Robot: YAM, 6 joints.
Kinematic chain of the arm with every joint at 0, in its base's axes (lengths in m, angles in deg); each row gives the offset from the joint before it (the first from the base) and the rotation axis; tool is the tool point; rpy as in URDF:
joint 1: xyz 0 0 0.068 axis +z
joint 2: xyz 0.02 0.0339 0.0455 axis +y
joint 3: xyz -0.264 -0.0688 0 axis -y
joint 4: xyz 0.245 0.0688 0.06 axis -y
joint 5: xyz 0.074 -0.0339 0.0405 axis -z
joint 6: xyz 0.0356 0 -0.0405 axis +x
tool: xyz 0 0 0 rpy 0 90 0
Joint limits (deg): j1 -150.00..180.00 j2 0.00..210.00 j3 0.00..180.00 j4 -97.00..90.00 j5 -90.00..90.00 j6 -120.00..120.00
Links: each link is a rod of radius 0.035 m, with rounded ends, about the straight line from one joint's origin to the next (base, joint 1, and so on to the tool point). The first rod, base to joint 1, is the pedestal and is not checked.
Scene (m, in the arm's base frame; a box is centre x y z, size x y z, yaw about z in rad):
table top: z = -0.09
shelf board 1: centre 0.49 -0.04 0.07 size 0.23 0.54 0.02 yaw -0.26
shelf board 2: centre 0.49 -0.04 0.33 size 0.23 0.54 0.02 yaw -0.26
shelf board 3: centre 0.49 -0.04 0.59 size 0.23 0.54 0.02 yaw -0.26
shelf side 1: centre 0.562 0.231 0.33 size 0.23 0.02 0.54 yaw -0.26
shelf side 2: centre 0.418 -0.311 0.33 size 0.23 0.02 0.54 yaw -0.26
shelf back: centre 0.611 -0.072 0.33 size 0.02 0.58 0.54 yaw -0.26
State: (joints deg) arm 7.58 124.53 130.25 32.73 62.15 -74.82
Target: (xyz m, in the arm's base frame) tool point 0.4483 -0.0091 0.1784
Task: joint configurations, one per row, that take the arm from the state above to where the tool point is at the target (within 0.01 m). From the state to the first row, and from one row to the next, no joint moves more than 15 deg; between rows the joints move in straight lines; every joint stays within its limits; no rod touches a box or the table.
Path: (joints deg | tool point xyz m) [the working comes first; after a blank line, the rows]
Joints at the target: 3.12 119.91 75.41 20.53 70.09 -74.82
Straight joint move there: touches shelf board 2.

1: 11.11 113.94 118.25 30.97 65.28 -74.82 | 0.4375 0.0530 0.4844
2: 14.64 103.35 106.24 29.22 68.41 -74.82 | 0.3919 0.0682 0.4889
3: 18.17 92.77 94.24 27.46 71.54 -74.82 | 0.3438 0.0773 0.4847
4: 21.70 82.18 82.23 25.70 74.67 -74.82 | 0.2953 0.0806 0.4715
5: 20.42 82.68 70.43 21.64 75.75 -74.82 | 0.3121 0.0794 0.3955
6: 19.14 83.18 58.63 17.58 76.82 -74.82 | 0.3117 0.0715 0.3184
7: 17.85 83.69 46.83 13.53 77.90 -74.82 | 0.2941 0.0582 0.2447
8: 16.57 84.19 35.03 9.47 78.97 -74.82 | 0.2602 0.0410 0.1784
9: 12.08 96.10 48.49 13.16 76.01 -74.82 | 0.3257 0.0344 0.1888
10: 7.60 108.01 61.95 16.84 73.05 -74.82 | 0.3896 0.0176 0.1886
11: 3.12 119.91 75.41 20.53 70.09 -74.82 | 0.4483 -0.0091 0.1784

